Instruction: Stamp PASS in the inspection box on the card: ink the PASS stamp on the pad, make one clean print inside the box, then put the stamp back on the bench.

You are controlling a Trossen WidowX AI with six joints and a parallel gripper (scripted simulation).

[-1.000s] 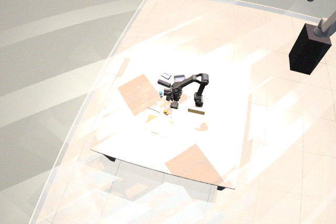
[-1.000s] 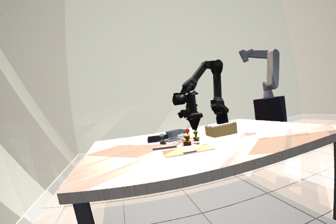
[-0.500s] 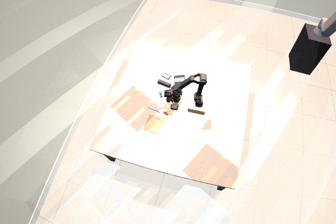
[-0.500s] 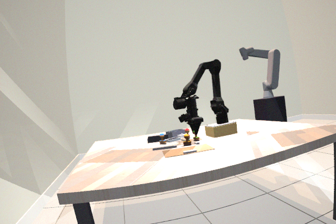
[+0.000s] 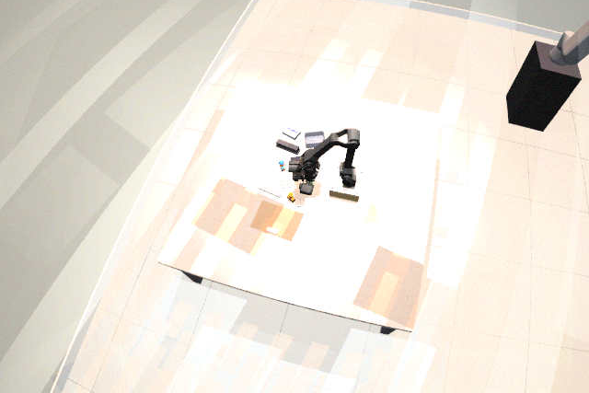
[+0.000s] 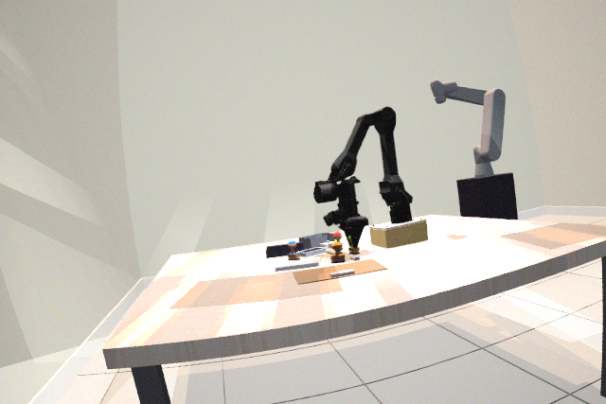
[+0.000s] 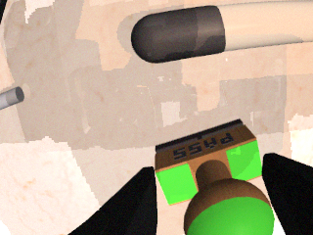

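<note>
My gripper tip is now 50 mm short of the marker, 20 mm to the left of it and 10 mm above it. Also, from my gripper tip: green-knobbed stamp (right at my gripper tip); then red-knobbed stamp (10 mm ahead, 120 mm to the right); then thin pin (30 mm ahead, 110 mm to the left, 20 mm below).
</note>
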